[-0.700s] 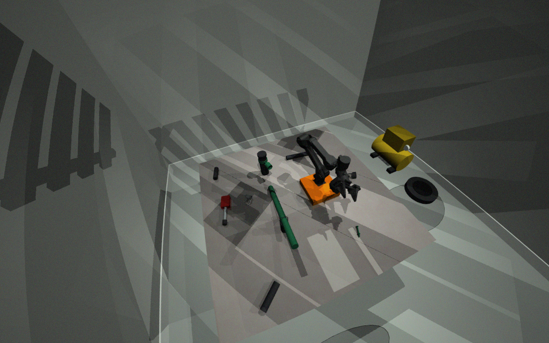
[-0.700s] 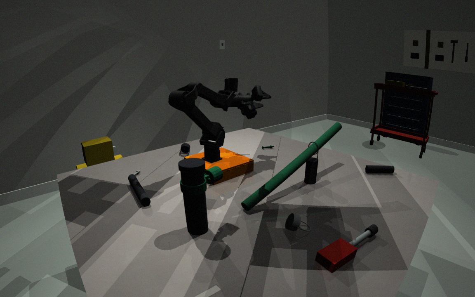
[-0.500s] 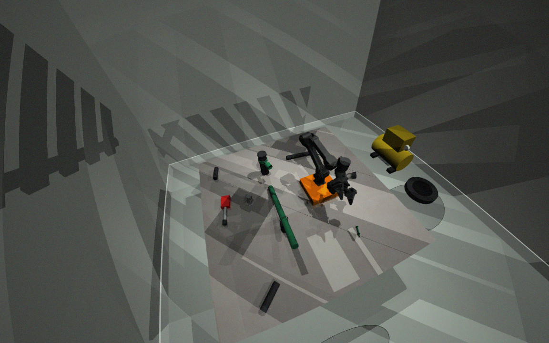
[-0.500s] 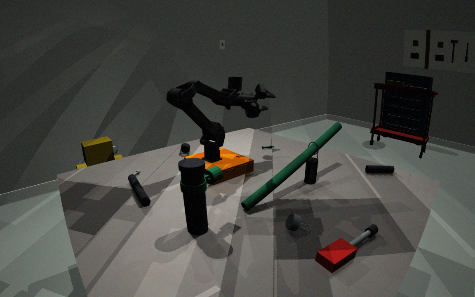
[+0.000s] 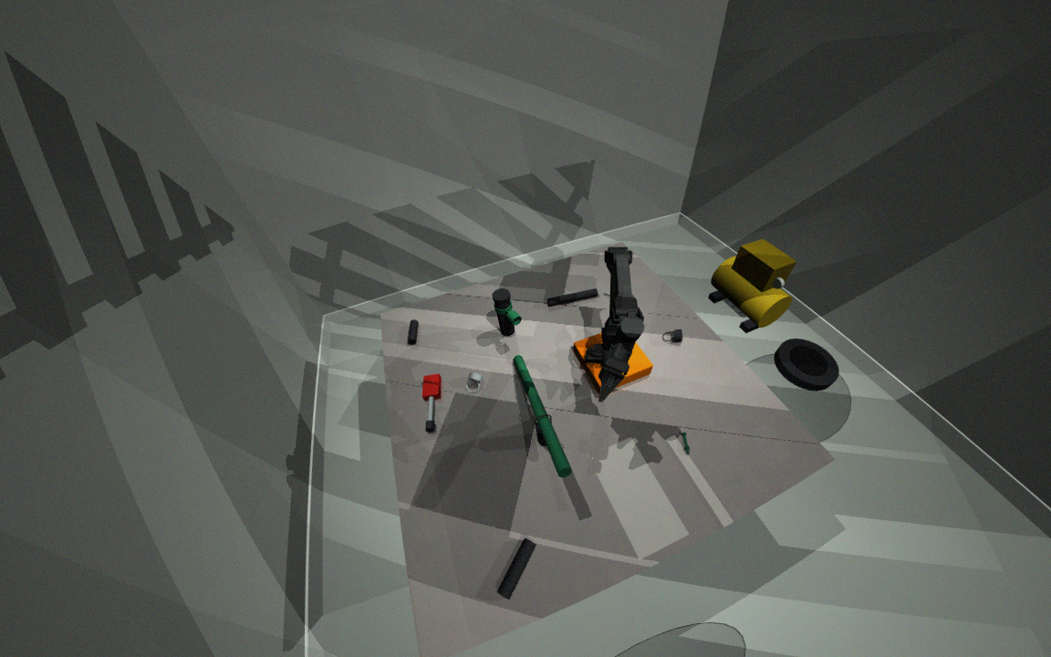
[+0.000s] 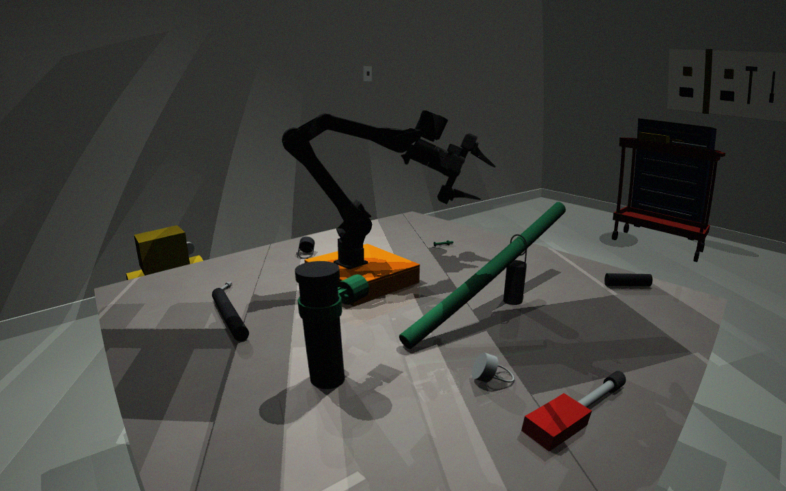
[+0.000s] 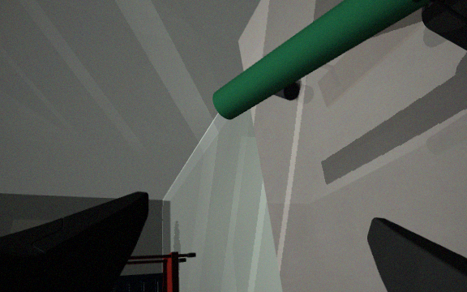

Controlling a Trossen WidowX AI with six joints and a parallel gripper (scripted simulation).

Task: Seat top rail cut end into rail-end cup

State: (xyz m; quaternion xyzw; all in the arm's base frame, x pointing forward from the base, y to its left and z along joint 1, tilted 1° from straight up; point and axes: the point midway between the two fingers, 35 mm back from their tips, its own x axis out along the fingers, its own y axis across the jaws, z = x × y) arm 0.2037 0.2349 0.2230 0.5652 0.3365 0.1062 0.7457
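The green rail-end cup is 5 cm ahead of my gripper tip, 51 cm to the right of it and 11 cm below it.
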